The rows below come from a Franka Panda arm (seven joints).
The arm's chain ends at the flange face. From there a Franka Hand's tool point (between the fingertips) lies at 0.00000 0.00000 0.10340 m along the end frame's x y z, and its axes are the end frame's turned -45 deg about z.
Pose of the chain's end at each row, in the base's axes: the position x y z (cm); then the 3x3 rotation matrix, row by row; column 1 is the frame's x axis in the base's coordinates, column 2 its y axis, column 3 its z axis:
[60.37 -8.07 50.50], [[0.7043 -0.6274 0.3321], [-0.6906 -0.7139 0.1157], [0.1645 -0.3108 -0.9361]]
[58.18 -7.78 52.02], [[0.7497 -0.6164 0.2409], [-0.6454 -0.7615 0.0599], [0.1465 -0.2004 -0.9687]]
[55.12 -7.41 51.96], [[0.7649 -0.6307 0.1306], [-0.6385 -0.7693 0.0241], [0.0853 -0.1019 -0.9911]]
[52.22 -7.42 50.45], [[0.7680 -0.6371 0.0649], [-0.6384 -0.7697 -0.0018], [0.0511 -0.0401 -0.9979]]
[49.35 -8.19 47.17], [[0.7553 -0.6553 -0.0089], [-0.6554 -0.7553 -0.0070], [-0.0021 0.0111 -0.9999]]
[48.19 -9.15 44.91], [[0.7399 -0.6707 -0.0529], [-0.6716 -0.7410 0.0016], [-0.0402 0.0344 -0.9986]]
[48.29 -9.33 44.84], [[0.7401 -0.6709 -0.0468], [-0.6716 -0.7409 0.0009], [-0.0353 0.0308 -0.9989]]
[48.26 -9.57 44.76], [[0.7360 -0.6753 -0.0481], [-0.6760 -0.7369 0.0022], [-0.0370 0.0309 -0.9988]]
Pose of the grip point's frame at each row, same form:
[63.80 -6.87 40.82], [[0.9417 0.0544 0.3321], [0.0165 -0.9931 0.1157], [0.3361 -0.1034 -0.9361]]
[60.67 -7.16 42.00], [[0.9660 0.0943 0.2409], [0.0821 -0.9948 0.0599], [0.2453 -0.0381 -0.9687]]
[56.47 -7.16 41.71], [[0.9868 0.0949 0.1306], [0.0925 -0.9955 0.0241], [0.1324 -0.0117 -0.9911]]
[52.89 -7.44 40.13], [[0.9936 0.0926 0.0649], [0.0928 -0.9957 -0.0018], [0.0645 0.0078 -0.9979]]
[49.26 -8.26 36.83], [[0.9974 0.0707 -0.0089], [0.0706 -0.9975 -0.0070], [-0.0093 0.0064 -0.9999]]
[47.64 -9.13 34.58], [[0.9974 0.0489 -0.0529], [0.0491 -0.9989 0.0016], [-0.0528 -0.0041 -0.9986]]
[47.81 -9.32 34.51], [[0.9977 0.0489 -0.0468], [0.0490 -0.9988 0.0009], [-0.0467 -0.0032 -0.9989]]
[47.76 -9.55 34.43], [[0.9979 0.0429 -0.0481], [0.0431 -0.9991 0.0022], [-0.0480 -0.0043 -0.9988]]

